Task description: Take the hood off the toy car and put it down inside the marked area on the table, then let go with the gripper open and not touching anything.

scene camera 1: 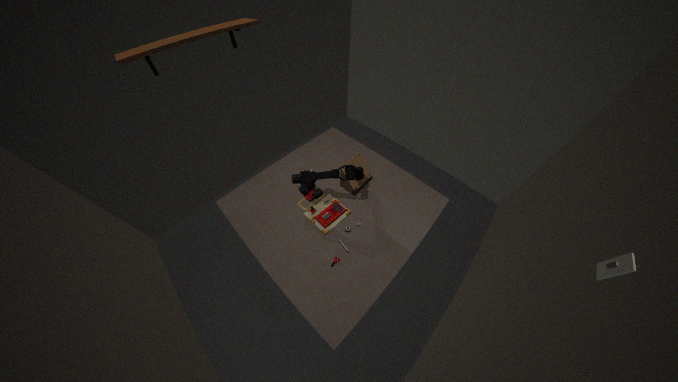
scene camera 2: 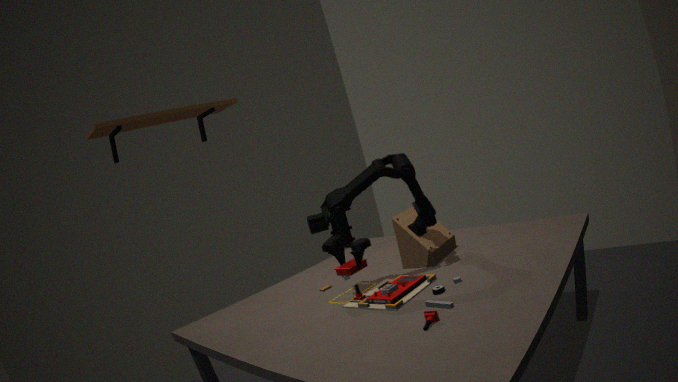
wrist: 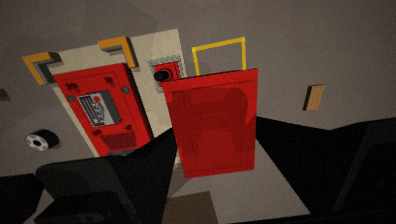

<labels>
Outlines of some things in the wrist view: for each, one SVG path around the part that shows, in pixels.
My gripper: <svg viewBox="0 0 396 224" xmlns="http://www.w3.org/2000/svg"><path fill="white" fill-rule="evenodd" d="M173 127L126 156L112 155L53 162L39 167L35 175L31 173L0 177L0 224L23 224L30 216L36 213L37 205L44 189L55 200L37 218L34 218L36 224L161 224L178 149ZM256 116L256 139L277 166L284 179L287 180L304 203L310 214L230 224L396 224L396 117L358 122L332 130L325 130Z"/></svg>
A hood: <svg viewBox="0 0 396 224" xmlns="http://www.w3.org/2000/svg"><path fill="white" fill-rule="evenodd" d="M258 68L231 70L162 82L185 179L254 170Z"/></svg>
A toy car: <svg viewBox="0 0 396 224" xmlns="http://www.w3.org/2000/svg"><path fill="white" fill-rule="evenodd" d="M127 63L122 62L52 75L100 157L112 155L126 156L154 139L131 68L128 68ZM109 90L121 119L111 125L93 127L77 96Z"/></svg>
</labels>
